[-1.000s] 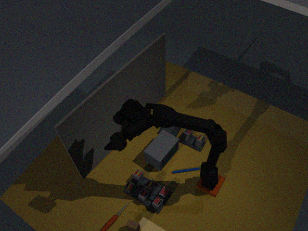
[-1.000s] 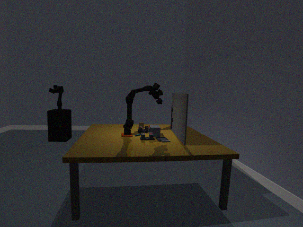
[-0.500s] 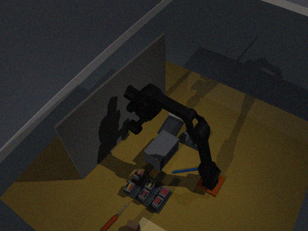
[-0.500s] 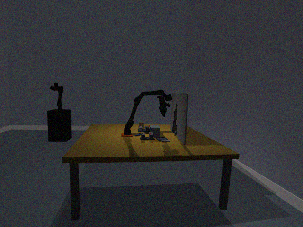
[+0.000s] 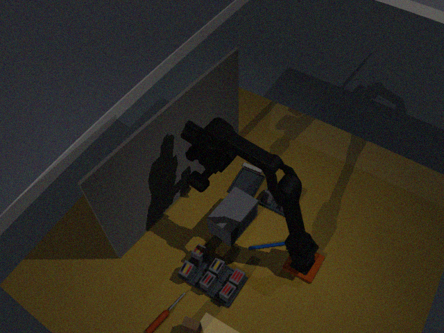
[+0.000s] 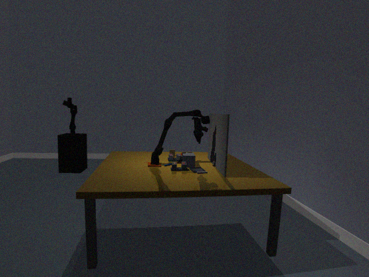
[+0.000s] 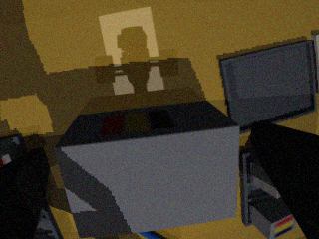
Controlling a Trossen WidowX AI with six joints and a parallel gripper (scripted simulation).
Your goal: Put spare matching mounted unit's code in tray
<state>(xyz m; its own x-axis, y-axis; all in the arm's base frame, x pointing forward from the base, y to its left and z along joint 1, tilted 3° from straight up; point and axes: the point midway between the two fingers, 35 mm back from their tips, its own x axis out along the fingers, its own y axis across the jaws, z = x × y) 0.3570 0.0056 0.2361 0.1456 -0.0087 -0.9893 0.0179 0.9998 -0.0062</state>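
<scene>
Now: gripper tip 210 mm past the grey spare, 170 mm to the left of it and 150 mm above it. From my gripper tip the other things lie so: grey mounted block 80 mm behind, 10 mm to the left, 150 mm below; tall grey panel 150 mm ahead, 30 mm above; blue pen 240 mm behind, 190 mm below.
</scene>
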